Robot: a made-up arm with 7 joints.
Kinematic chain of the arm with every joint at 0, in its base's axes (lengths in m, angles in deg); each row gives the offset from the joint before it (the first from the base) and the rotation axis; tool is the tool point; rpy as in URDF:
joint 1: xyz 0 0 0.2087 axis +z
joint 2: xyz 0 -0.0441 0.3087 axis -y
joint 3: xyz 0 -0.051 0.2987 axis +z
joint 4: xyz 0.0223 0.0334 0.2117 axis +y
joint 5: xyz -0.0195 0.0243 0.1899 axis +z
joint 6: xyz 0 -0.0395 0.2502 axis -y
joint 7: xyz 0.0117 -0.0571 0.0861 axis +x
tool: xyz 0 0 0 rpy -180 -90 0
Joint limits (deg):
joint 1: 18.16..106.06
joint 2: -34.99..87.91
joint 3: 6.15..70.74
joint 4: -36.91..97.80
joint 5: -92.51..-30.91
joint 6: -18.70..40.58
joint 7: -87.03..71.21
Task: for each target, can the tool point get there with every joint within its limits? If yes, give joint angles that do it. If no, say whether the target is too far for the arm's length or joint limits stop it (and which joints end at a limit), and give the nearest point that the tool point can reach.
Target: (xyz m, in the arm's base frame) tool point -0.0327 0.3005 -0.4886
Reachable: no: joint limits stop it (at a limit: joint 2, joint 4, joint 5, joint 6) | nearest point -0.0775 0.7123 0.5975 | short by 1.162 m
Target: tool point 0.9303 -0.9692 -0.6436
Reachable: no: too far | nearest point 0.4856 -0.7693 0.1891 | short by 0.965 m
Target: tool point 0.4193 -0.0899 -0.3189
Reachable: no: joint limits stop it (at a limit: joint 1, joint 2, joint 4, joint 6) | nearest point 0.4489 -0.7634 0.1758 | short by 0.836 m
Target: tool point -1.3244 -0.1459 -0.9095
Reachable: no: too far | nearest point -0.8150 -0.3100 0.1593 | short by 1.195 m
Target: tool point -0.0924 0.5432 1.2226
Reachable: yes | joints 64.27 -16.56 58.52 68.59 -64.70 10.70 56.54
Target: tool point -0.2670 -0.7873 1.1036
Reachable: yes | joints 52.85 39.54 51.20 -21.38 -86.14 25.89 -66.54
